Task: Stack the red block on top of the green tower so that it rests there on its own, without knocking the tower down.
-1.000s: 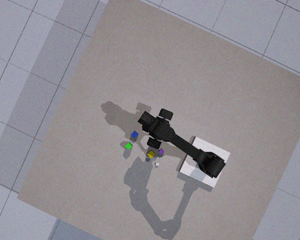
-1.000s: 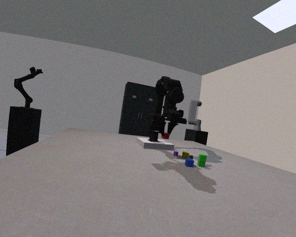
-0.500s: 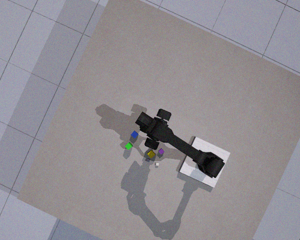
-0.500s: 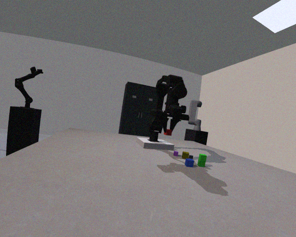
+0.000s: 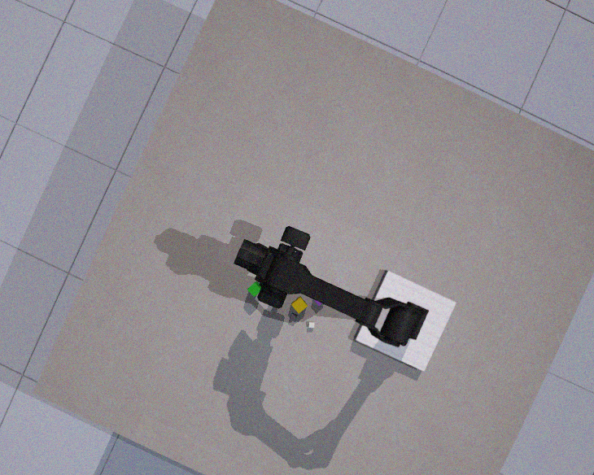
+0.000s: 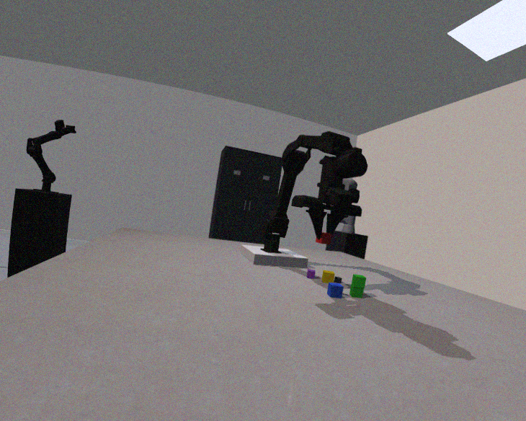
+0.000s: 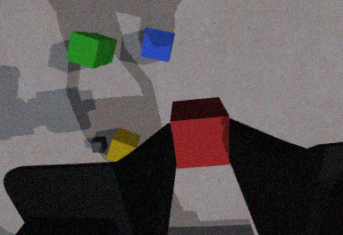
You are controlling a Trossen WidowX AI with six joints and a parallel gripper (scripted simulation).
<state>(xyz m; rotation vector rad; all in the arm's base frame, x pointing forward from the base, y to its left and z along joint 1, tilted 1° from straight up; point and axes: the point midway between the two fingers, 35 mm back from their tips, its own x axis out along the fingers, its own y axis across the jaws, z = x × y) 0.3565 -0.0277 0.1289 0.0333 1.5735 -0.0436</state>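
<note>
My gripper tip is 50 mm short of the blue block, 30 mm to the right of it and 120 mm above it. Also, from my gripper tip: red block: right at my gripper tip; then yellow block: 70 mm behind, 100 mm to the left, 120 mm below; then purple block: 120 mm behind, 70 mm to the left, 120 mm below.
</note>
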